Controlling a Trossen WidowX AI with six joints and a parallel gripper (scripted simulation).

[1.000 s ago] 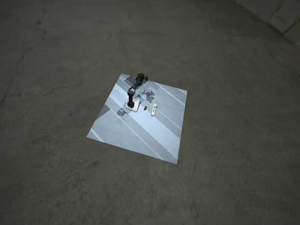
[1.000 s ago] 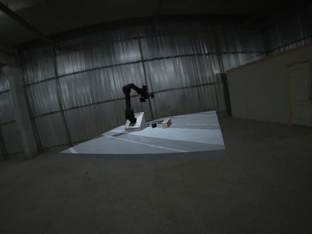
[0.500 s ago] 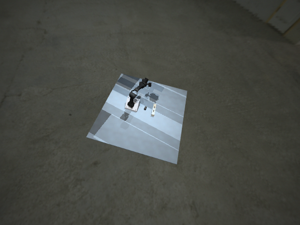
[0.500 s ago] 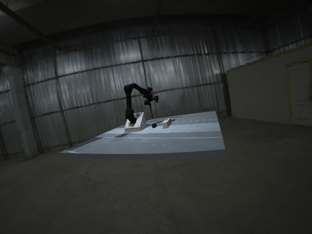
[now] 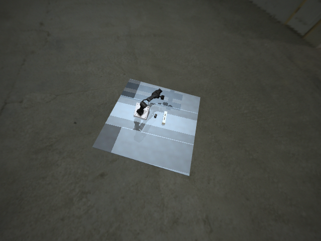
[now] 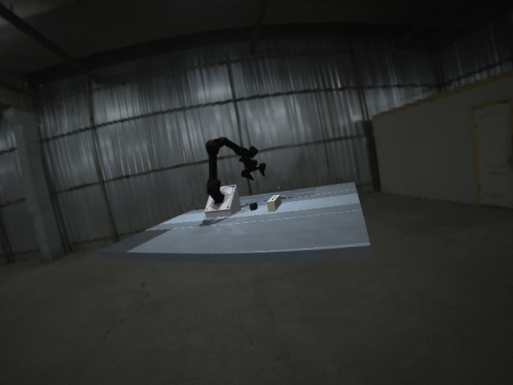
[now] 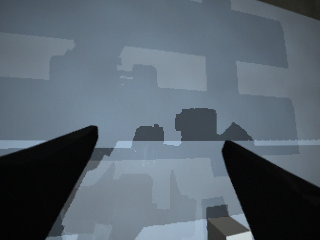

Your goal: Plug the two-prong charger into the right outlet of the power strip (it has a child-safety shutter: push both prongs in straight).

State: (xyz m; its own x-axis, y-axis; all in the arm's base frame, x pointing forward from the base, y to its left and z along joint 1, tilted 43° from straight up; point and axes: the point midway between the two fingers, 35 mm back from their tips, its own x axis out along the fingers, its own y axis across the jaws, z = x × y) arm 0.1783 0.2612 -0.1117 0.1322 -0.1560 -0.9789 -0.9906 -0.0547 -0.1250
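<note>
The black two-prong charger is 230 mm to the right of my gripper tip, 150 mm below it and 30 mm ahead of it.
</note>
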